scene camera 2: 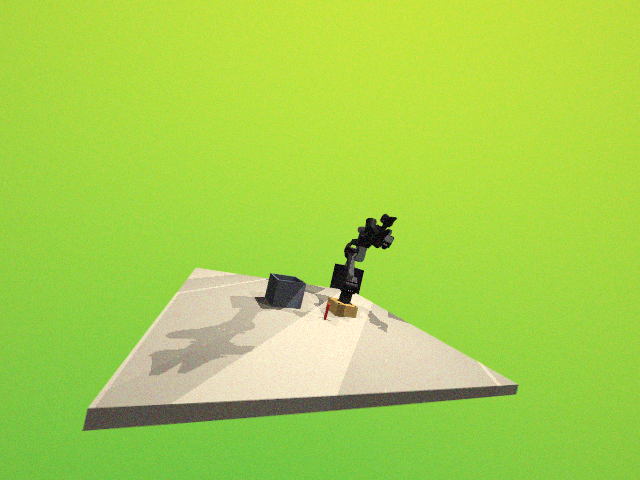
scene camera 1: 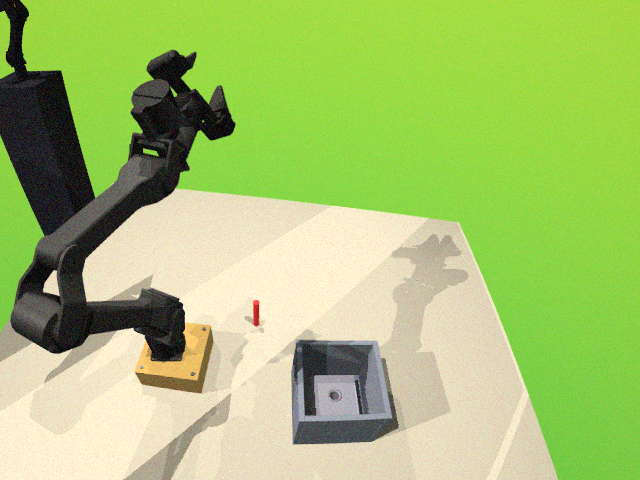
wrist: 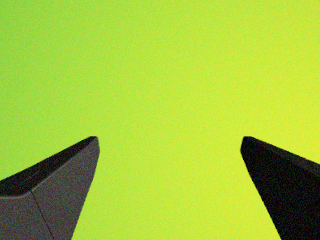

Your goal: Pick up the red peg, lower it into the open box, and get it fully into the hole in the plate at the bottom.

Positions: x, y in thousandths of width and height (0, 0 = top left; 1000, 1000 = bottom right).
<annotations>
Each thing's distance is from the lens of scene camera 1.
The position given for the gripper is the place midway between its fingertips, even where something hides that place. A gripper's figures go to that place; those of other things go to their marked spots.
gripper (scene camera 1: 324, 147): 72 cm
light plate (scene camera 1: 513, 822): 72 cm
</annotations>
